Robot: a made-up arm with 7 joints.
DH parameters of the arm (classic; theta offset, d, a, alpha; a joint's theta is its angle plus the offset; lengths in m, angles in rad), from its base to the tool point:
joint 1: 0 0.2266 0 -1.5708
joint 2: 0 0 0 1.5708
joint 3: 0 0.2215 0.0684 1.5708
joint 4: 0 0 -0.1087 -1.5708
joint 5: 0 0.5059 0 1.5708
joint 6: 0 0 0.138 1.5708
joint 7: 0 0 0 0
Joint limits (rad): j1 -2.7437..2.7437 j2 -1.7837..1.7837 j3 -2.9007..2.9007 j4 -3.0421..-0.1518 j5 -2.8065..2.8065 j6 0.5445..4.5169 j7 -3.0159..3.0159
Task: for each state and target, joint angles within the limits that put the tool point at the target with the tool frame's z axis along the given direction. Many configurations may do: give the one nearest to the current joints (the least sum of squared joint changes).
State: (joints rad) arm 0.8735 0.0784 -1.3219 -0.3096 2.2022 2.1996 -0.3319
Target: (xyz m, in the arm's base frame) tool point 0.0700 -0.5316 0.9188 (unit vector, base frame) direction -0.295 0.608 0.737
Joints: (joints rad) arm 0.7692 -0.5923 -1.2892 -0.7828 2.3053 1.6008 -0.3319
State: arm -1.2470 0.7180 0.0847 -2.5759 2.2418 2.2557 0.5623
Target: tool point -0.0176 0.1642 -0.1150 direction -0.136 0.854 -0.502
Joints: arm -1.0582 1.0920 0.7906 -2.9567 2.0576 2.9594 0.5623
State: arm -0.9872 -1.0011 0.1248 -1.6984 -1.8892 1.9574 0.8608
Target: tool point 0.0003 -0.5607 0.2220 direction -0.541 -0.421 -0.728
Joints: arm -1.2028 -0.3477 -0.5899 -2.5343 -1.2832 2.4924 0.8608
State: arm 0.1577 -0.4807 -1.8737 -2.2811 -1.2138 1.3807 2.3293
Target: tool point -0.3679 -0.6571 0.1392 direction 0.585 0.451 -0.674
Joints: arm -0.0055 -1.0392 -1.9208 -1.6080 -0.4603 1.2691 2.3293
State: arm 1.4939 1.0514 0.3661 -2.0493 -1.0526 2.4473 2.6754
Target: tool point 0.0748 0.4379 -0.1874 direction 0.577 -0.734 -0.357
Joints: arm 1.2792 0.4346 0.0628 -2.4430 -0.8524 1.7458 2.6754
